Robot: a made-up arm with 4 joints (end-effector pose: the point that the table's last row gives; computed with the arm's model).
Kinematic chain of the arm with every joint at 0, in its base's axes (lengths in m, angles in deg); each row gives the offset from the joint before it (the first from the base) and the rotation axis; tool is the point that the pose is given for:
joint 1: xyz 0 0 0.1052 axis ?
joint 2: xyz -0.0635 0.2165 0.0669 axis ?
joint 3: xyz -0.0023 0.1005 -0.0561 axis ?
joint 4: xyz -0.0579 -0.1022 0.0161 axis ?
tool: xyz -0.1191 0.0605 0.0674
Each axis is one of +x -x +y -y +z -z.
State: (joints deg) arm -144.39 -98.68 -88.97 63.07
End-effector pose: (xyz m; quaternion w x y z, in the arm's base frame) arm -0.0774 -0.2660 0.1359 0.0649 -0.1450 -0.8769 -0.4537
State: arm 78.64 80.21 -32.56 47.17
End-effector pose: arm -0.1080 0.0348 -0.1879 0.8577 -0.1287 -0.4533 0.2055
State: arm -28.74 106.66 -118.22 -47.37
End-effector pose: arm 0.2069 0.2971 0.2160 0.0713 -0.2955 0.7517 -0.5852
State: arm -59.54 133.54 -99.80 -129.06
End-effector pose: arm 0.1759 -0.0765 0.4685 0.2551 0.6121 0.7214 -0.1999
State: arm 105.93 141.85 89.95 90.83
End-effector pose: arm -0.0206 0.0101 -0.3142 0.0619 0.4394 -0.8875 0.1244
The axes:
joint 1: -x
joint 2: -y
joint 3: -x
joint 4: -z

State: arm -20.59 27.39 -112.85 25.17
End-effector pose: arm -0.1504 0.2498 0.1194 0.4120 0.9068 0.0343 0.0829
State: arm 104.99 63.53 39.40 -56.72
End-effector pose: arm -0.2453 -0.1000 -0.1162 0.0933 -0.9225 -0.0049 0.3744
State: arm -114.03 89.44 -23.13 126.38
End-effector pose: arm -0.0670 -0.2151 0.2780 0.3305 -0.7389 -0.3677 0.4578
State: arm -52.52 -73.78 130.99 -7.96
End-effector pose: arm -0.1795 0.0742 0.5758 0.5763 -0.5059 0.0168 0.6415
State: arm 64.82 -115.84 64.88 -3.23
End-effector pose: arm 0.0370 0.3583 -0.1374 0.2256 -0.4567 0.8605 0.0068
